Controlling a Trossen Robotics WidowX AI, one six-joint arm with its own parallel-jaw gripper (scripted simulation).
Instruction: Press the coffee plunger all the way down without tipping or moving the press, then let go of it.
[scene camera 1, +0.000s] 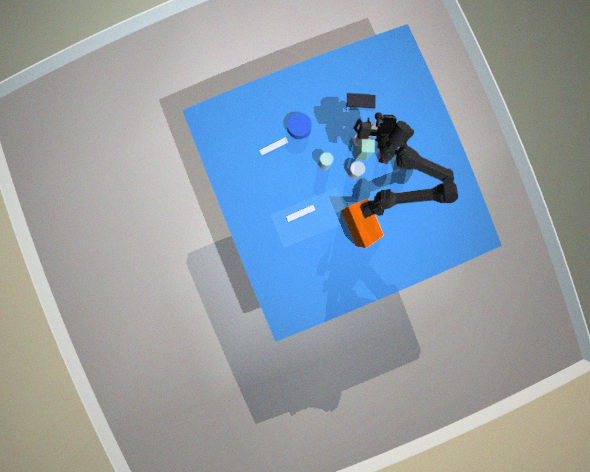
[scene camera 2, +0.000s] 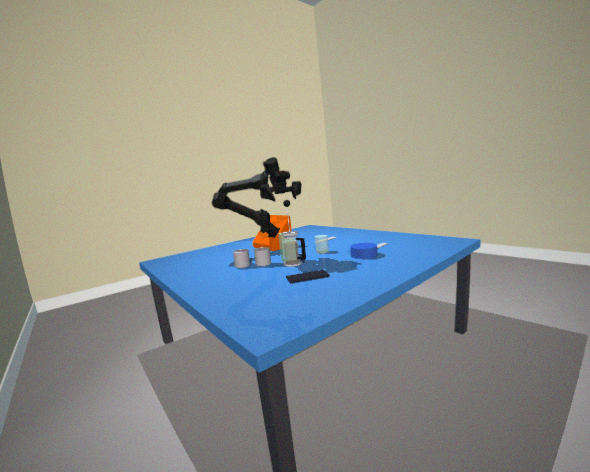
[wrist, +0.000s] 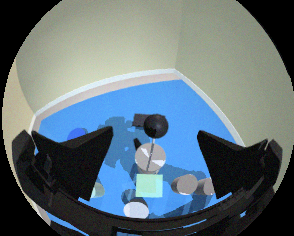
Note:
My gripper (wrist: 157, 133) is open, holding nothing. Further things: a coffee press (scene camera 2: 290, 239).
The coffee press also shows in the wrist view (wrist: 150, 157).

